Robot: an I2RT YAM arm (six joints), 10 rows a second.
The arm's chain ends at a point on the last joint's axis. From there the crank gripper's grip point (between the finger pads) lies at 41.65 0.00 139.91 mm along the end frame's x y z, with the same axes.
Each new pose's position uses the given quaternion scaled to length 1; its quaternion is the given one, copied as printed.
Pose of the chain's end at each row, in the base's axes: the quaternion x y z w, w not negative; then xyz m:
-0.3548, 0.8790, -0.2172, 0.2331, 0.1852, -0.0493, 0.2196
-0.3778, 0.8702, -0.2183, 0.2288, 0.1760, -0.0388, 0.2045
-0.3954, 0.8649, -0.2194, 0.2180, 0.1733, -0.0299, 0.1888
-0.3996, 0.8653, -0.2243, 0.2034, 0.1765, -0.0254, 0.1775
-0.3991, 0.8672, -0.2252, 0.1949, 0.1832, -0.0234, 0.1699
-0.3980, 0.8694, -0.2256, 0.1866, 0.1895, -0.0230, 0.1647
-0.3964, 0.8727, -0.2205, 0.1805, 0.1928, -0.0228, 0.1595
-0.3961, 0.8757, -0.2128, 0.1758, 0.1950, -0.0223, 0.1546
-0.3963, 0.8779, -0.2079, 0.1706, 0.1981, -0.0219, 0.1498
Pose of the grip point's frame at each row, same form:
-0.3548, 0.8790, -0.2172, 0.2331, 0.2375, -0.1098, 0.0974
-0.3778, 0.8702, -0.2183, 0.2288, 0.2294, -0.0993, 0.0829
-0.3954, 0.8649, -0.2194, 0.2180, 0.2257, -0.0913, 0.0672
-0.3996, 0.8653, -0.2243, 0.2034, 0.2259, -0.0896, 0.0560
-0.3991, 0.8672, -0.2252, 0.1949, 0.2304, -0.0888, 0.0482
-0.3980, 0.8694, -0.2256, 0.1866, 0.2345, -0.0894, 0.0427
-0.3964, 0.8727, -0.2205, 0.1805, 0.2355, -0.0888, 0.0365
-0.3961, 0.8757, -0.2128, 0.1758, 0.2357, -0.0870, 0.0302
-0.3963, 0.8779, -0.2079, 0.1706, 0.2369, -0.0860, 0.0245

